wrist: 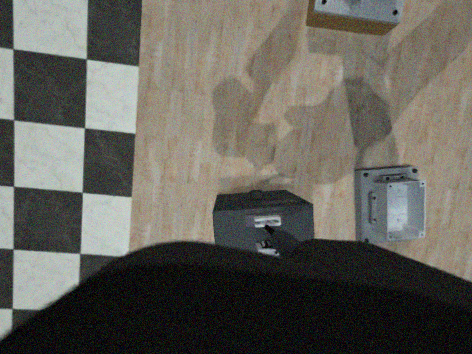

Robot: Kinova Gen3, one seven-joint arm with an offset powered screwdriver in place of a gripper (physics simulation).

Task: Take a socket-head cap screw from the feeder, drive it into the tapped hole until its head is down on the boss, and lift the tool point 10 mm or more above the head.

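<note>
The dark grey feeder box (231, 223) stands at the lower middle of the wrist view, with a bright slot plate on its top and a second small bright fitting nearer the arm. My screwdriver tool (269, 230) shows as a thin dark tip over the feeder, beside the slot plate. Its height above the feeder is hard to judge, and I cannot tell whether a cap screw is on the tip. A grey flanged housing (364, 207) with an open box-shaped part stands to the right of the feeder. I cannot make out the tapped hole or its boss.
A metal-topped block (357, 24) with a tan side and dark corner holes is cut off by the top edge. Black-and-white checkered flooring (49, 94) lies left of the wood-grain surface (175, 150). Shadows fall across the wood. The arm's dark body covers the bottom.
</note>
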